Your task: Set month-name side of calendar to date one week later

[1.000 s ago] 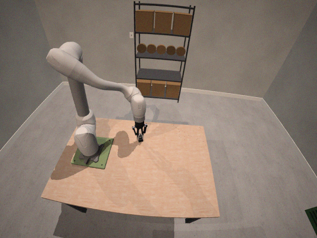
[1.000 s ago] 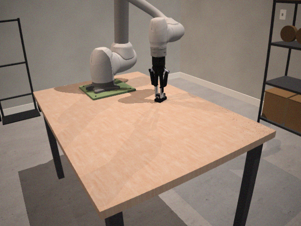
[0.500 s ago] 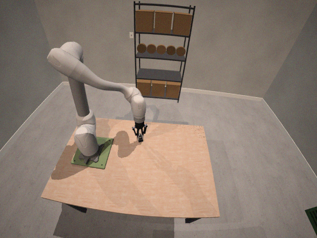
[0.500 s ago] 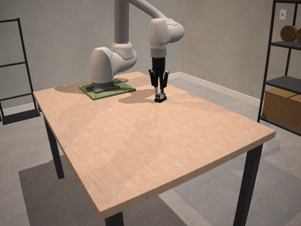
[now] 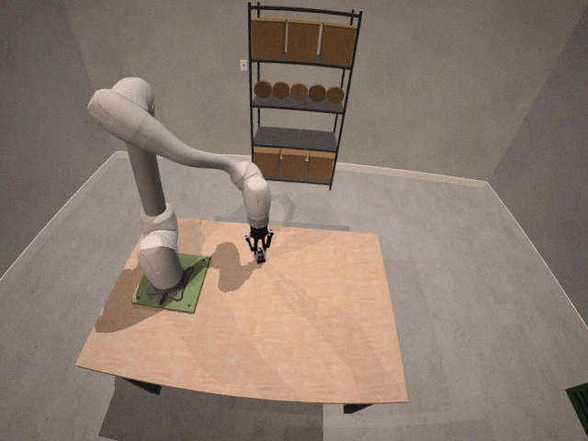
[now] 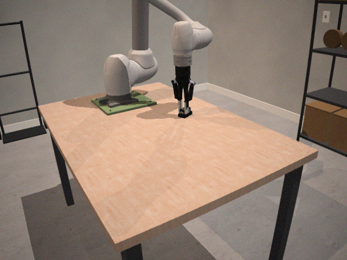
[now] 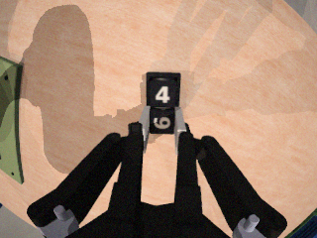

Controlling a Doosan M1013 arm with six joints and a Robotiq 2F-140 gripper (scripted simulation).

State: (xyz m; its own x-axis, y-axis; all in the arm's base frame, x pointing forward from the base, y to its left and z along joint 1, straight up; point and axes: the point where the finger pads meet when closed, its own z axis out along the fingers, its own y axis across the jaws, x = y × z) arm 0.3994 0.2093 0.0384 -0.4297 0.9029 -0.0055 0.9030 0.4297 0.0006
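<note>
My gripper is now 1 cm past the black tray, 1 cm to the right of it and 4 cm above it.
</note>
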